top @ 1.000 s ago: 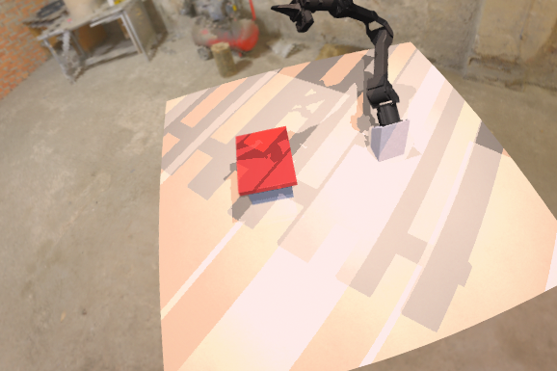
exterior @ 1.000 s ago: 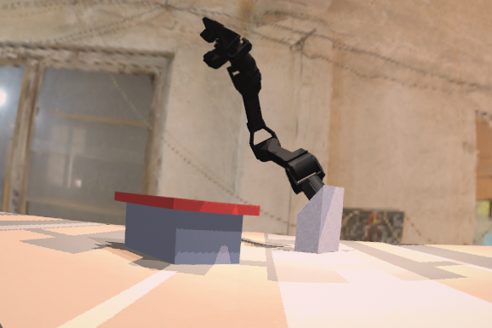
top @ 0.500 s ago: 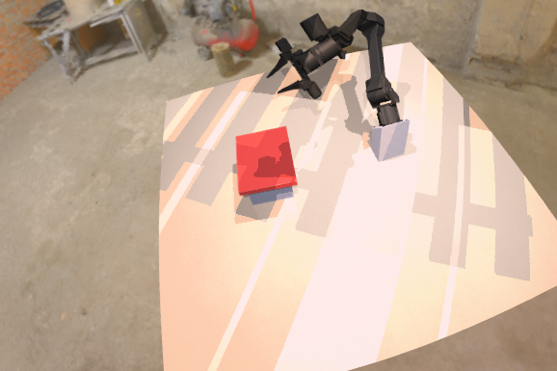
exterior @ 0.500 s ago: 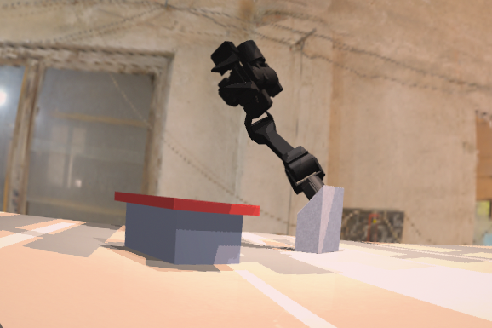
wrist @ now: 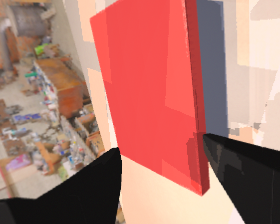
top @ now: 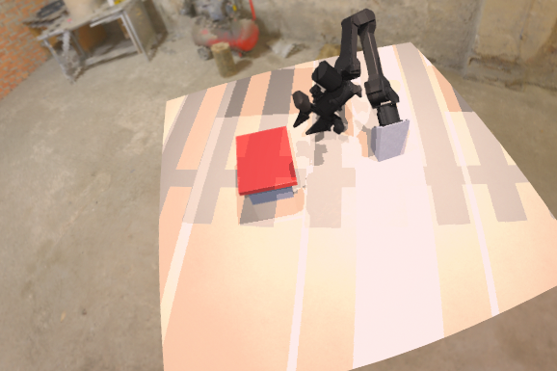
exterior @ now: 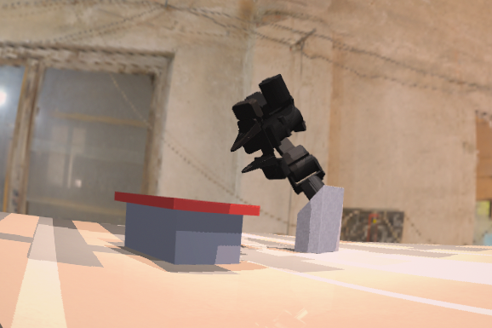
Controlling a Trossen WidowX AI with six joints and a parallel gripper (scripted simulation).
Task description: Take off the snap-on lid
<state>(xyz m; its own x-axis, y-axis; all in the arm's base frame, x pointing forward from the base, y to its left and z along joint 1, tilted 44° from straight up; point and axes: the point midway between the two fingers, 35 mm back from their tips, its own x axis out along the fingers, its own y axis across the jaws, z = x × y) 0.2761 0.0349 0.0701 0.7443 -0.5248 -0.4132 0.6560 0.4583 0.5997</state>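
Now: gripper tip 13 cm short of the red lid, 9 cm above it and 2 cm to the left of it. The rest, counted from my gripper tip: blue-grey storage box 14 cm below, 13 cm ahead, 2 cm to the right.
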